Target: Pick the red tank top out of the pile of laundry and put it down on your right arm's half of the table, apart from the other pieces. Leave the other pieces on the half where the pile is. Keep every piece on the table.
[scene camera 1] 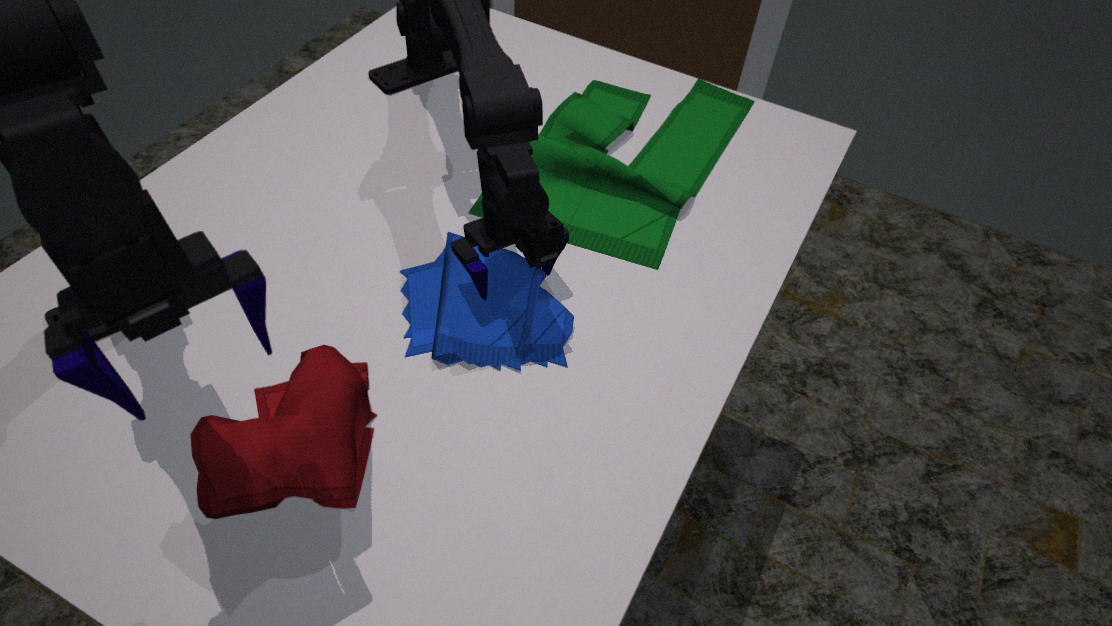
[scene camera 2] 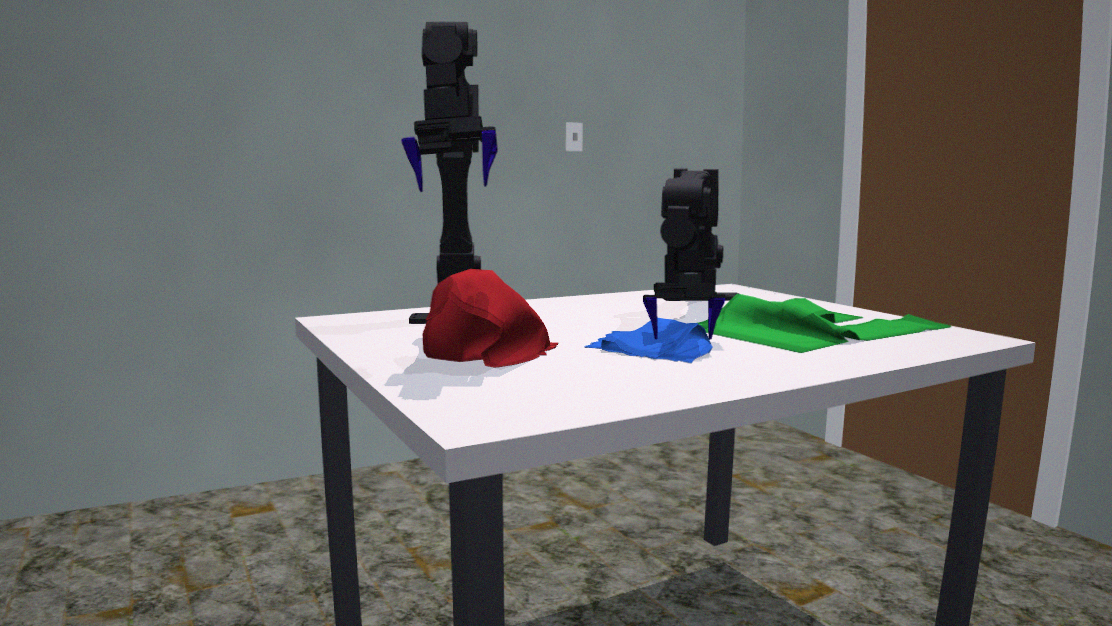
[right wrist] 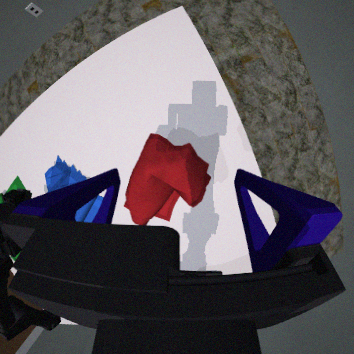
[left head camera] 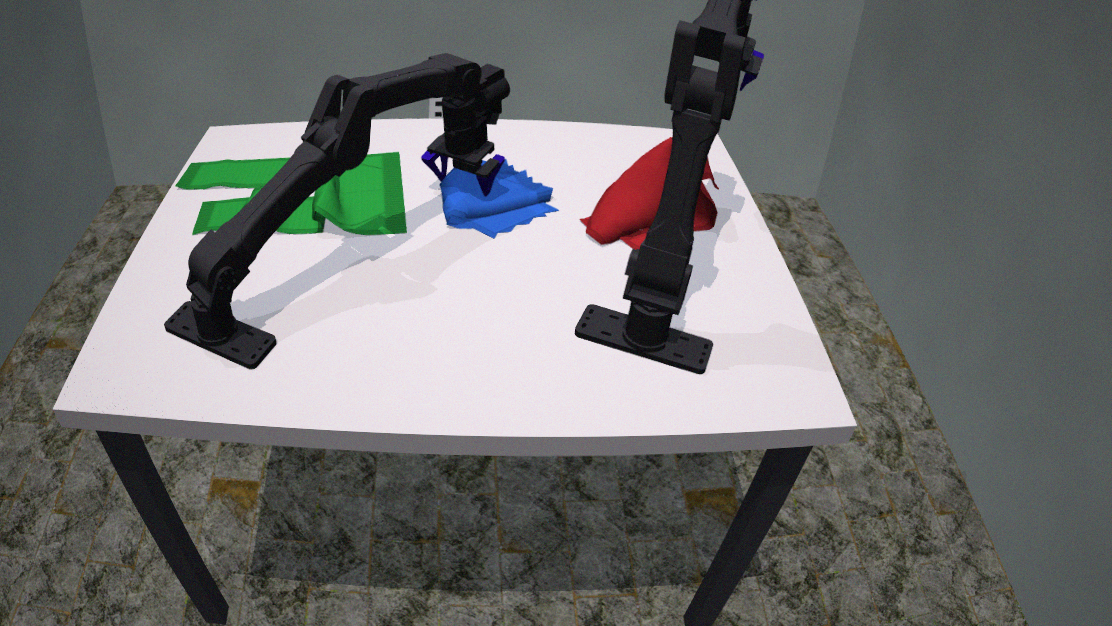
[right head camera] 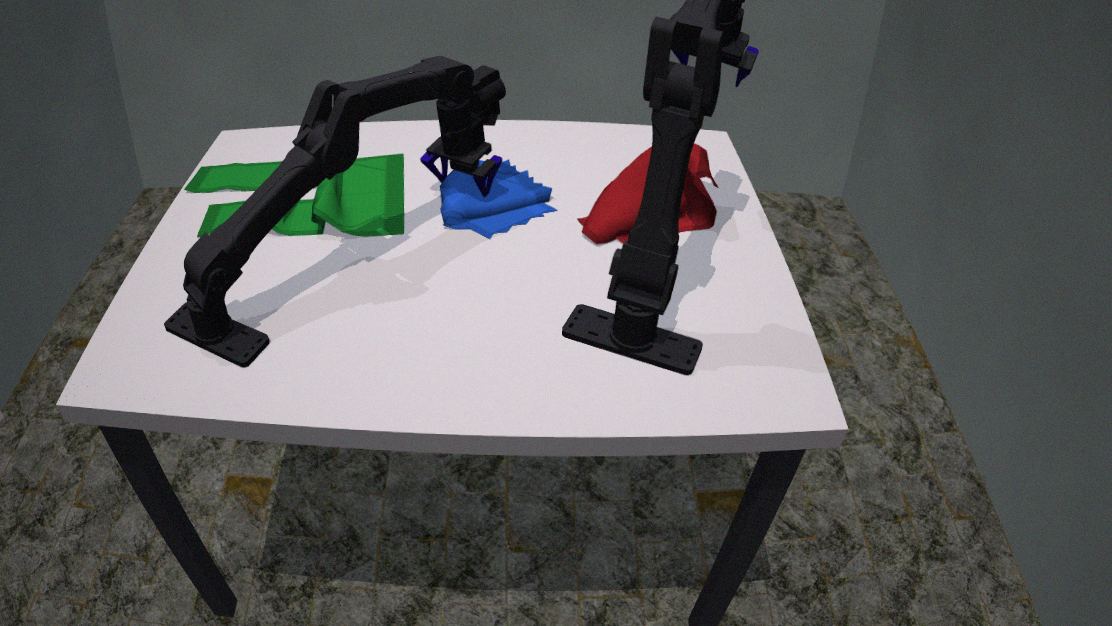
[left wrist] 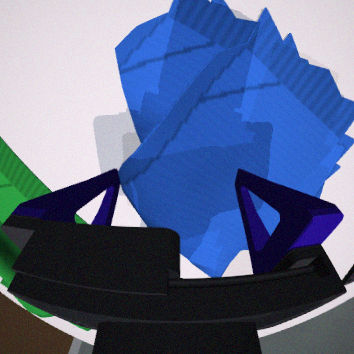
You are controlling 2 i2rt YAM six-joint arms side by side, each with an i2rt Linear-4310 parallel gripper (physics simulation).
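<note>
The red tank top (left head camera: 622, 194) (right head camera: 618, 194) (scene camera 1: 303, 458) (scene camera 2: 482, 318) (right wrist: 160, 172) stands as a crumpled mound on the right arm's half, apart from the other pieces. My right arm partly hides it in both head views. My right gripper (scene camera 1: 206, 385) (scene camera 2: 453, 188) (right wrist: 176, 174) is open and empty, high above the table. My left gripper (left head camera: 464, 186) (scene camera 1: 516, 284) (scene camera 2: 683, 338) (left wrist: 176, 174) is open, low over the blue piece (left head camera: 486, 213) (scene camera 1: 474, 334) (left wrist: 175, 125), which lies crumpled near the table's middle. Whether the fingertips touch it is unclear.
A green piece (left head camera: 373, 190) (right head camera: 373, 190) (scene camera 1: 684, 139) (scene camera 2: 778, 322) lies spread on the left arm's half, partly behind my left arm in the head views. The white table (left head camera: 466, 373) (scene camera 2: 544, 412) has its far edge beyond the pieces in the head views.
</note>
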